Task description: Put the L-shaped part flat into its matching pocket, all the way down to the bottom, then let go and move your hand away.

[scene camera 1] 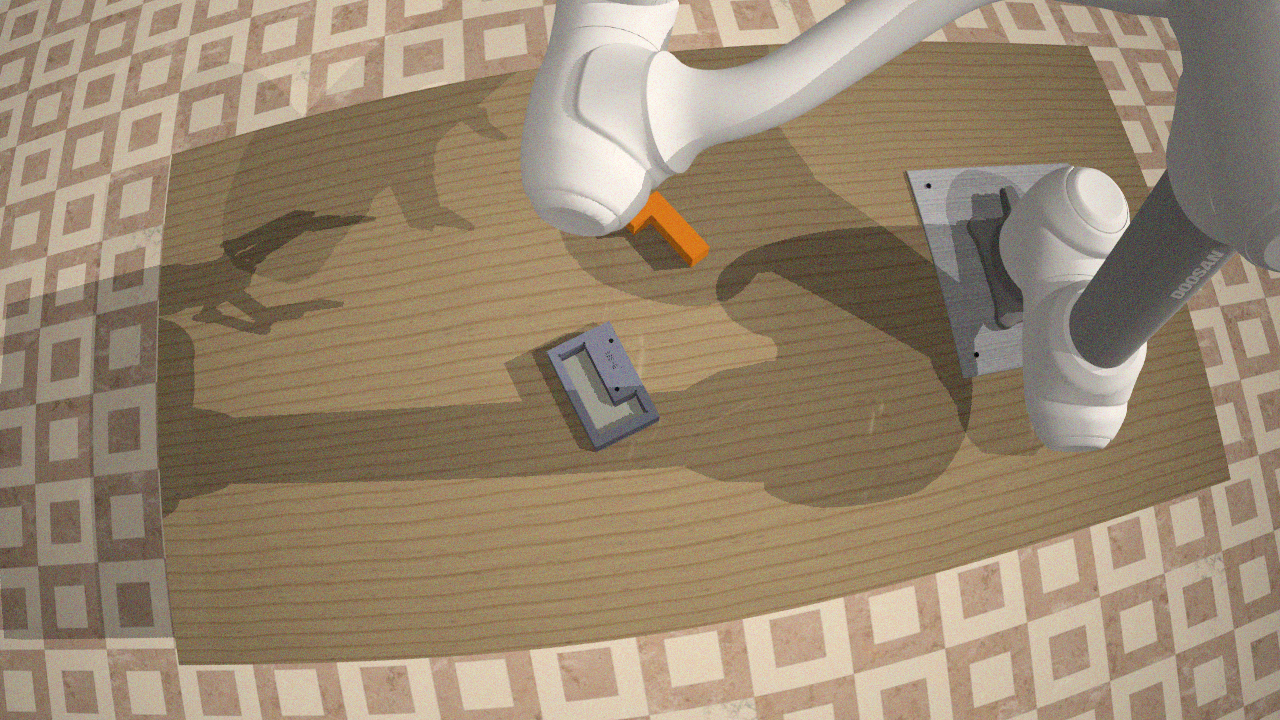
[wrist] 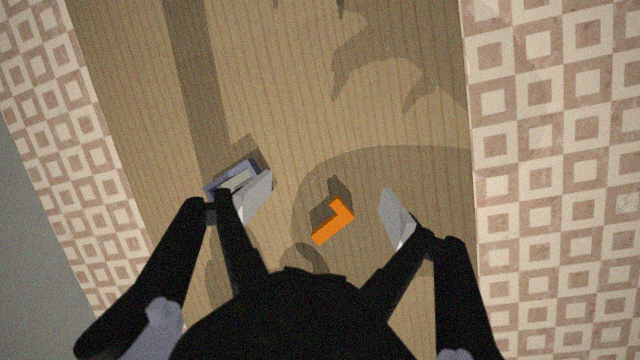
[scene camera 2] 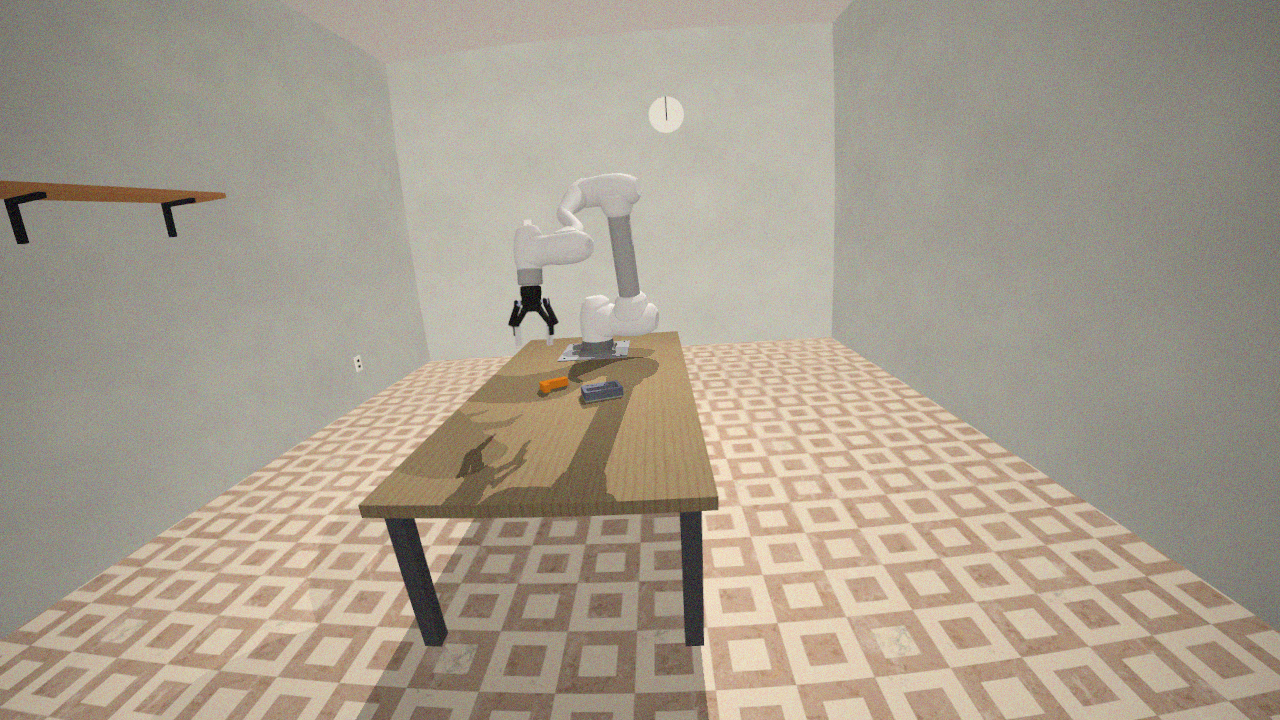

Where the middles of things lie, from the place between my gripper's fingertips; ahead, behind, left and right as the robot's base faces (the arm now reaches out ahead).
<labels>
I see my gripper 19 cm above the orange L-shaped part [scene camera 1: 666, 220], 12 cm past it and 3 cm to the right of it. Round my hand: grey pocket block [scene camera 1: 610, 400] (23 cm to the left, 19 cm below).
</labels>
